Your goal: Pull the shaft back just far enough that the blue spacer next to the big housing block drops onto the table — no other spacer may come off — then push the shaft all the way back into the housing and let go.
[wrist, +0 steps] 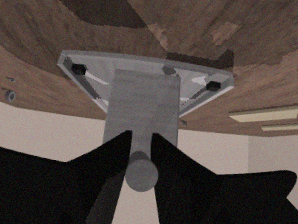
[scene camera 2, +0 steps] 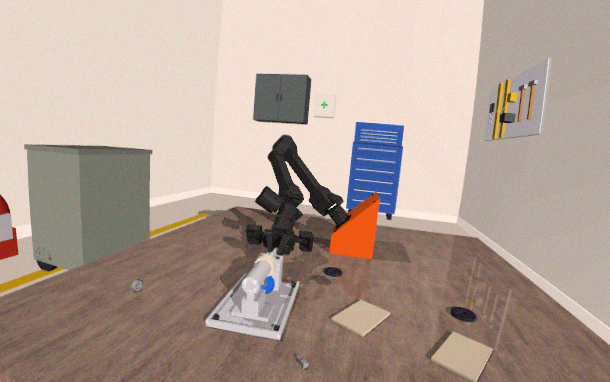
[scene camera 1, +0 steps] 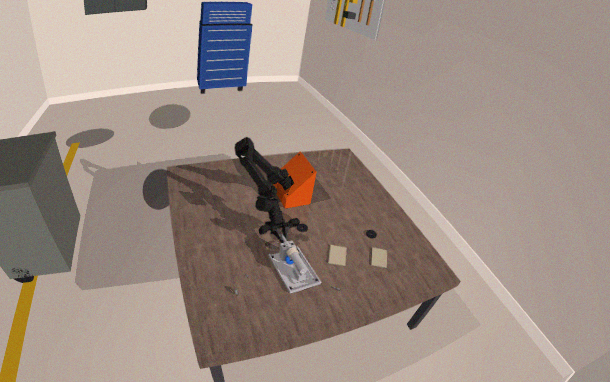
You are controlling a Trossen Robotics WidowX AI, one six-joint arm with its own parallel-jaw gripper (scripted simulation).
Note:
The pictures show: the gripper and a grey fixture plate.
The gripper shows as well in the wrist view.

